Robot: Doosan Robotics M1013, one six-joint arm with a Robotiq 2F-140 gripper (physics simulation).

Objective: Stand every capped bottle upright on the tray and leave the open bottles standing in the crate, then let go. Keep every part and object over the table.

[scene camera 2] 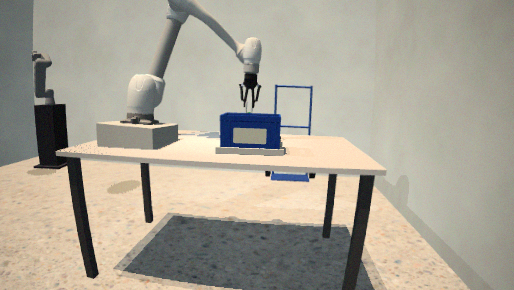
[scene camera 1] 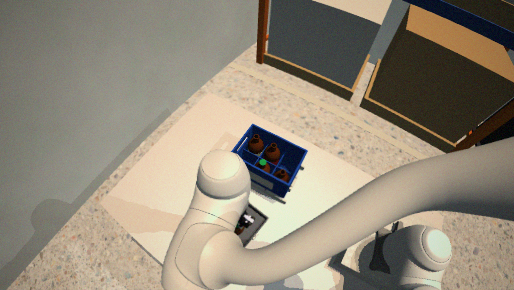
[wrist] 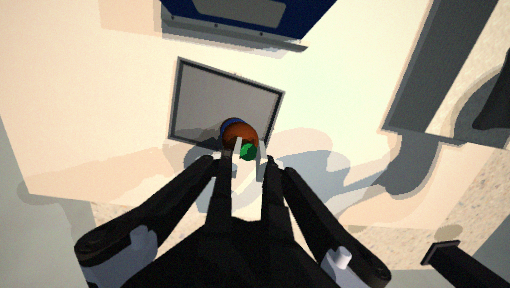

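Seen in the pictures: gripper, fingertip midpoint: [scene camera 1: 238,223] [wrist: 249,147]; arm's base, link origin: [scene camera 2: 140,122] [scene camera 1: 393,253].
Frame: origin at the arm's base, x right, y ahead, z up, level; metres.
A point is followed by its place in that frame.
Note:
The blue crate [scene camera 1: 270,187] {x 0.101, y 0.573, z -0.040 m} [scene camera 2: 225,131] {x 0.279, y 0.505, z -0.006 m} [wrist: 300,22] {x 0.095, y 0.530, z -0.023 m} stands on the table. Inside it, three brown bottles [scene camera 1: 255,145] {x 0.239, y 0.704, z 0.016 m} [scene camera 1: 273,153] {x 0.231, y 0.615, z 0.018 m} [scene camera 1: 282,175] {x 0.131, y 0.542, z 0.052 m} show no cap, and one bottle [scene camera 1: 263,163] {x 0.148, y 0.632, z 0.056 m} has a green cap. My gripper [scene camera 2: 249,105] {x -0.111, y 0.622, z 0.050 m} [wrist: 249,147] {x -0.111, y 0.622, z 0.050 m} is shut on the neck of another brown bottle [wrist: 240,134] {x -0.096, y 0.637, z 0.020 m} with a green cap, roughly upright. This bottle is over the near right part of the grey tray [scene camera 1: 259,224] {x -0.053, y 0.558, z -0.102 m} [wrist: 210,95] {x -0.026, y 0.714, z -0.102 m}. Whether its base touches the tray is hidden. The arm covers part of the tray in scene camera 1.
The crate rests on a low grey base [scene camera 2: 250,151] {x 0.305, y 0.620, z -0.091 m} [wrist: 230,37] {x 0.100, y 0.660, z -0.100 m}. The tray lies beside the crate's labelled side. The arm's pedestal [scene camera 2: 125,136] {x 0.206, y -0.005, z -0.046 m} stands on the table [scene camera 2: 330,156] {x 0.319, y 0.991, z -0.107 m}. A blue trolley [scene camera 2: 311,107] and another robot on a black stand [scene camera 2: 50,135] are beyond the table.

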